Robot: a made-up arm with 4 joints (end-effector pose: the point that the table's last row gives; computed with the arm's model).
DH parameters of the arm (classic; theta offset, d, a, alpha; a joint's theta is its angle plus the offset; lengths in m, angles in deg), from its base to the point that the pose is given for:
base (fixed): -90 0.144 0 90
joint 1: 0 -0.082 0.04 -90
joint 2: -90 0 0.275 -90
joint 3: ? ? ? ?
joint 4: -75.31 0 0.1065 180
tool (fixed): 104.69 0.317 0 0
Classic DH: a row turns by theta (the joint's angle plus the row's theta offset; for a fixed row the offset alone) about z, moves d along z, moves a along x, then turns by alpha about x.
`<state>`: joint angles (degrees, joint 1 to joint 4).
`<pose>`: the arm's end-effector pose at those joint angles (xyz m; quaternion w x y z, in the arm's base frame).
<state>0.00 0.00 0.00 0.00</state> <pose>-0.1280 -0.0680 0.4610 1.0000 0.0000 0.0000 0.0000</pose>
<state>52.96 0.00 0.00 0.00</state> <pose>-0.1280 0.2121 0.3892 0.8951 -0.4459 0.0000 0.0000</pose>
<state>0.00 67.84 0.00 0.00</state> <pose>0.0287 -0.2451 0.4610 0.8298 0.0000 0.0000 0.5580</pose>
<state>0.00 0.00 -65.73 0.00</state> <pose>0.1227 -0.0680 0.2151 0.8400 0.0000 0.5427 0.0000</pose>
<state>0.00 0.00 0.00 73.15</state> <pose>-0.2074 0.0310 0.4610 0.8031 0.0000 0.0000 -0.5959</pose>
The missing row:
joint 3: 0 -0.075 -0.092 -90
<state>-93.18 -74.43 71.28 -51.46</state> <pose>-0.0689 -0.2746 0.5927 0.9243 0.2220 -0.0646 -0.3037</pose>
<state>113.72 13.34 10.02 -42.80</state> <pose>-0.0986 0.3496 0.1021 0.4619 -0.7482 0.3463 0.3270</pose>
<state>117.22 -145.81 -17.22 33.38</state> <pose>0.2239 0.2422 -0.0388 0.1099 0.0588 -0.8006 -0.5860</pose>
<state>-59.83 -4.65 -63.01 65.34</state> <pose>0.0882 -0.1261 0.2361 0.7371 0.1195 0.6347 -0.1989</pose>
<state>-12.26 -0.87 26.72 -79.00</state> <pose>-0.1672 -0.0853 0.5017 0.7669 -0.0668 -0.2416 0.5907</pose>
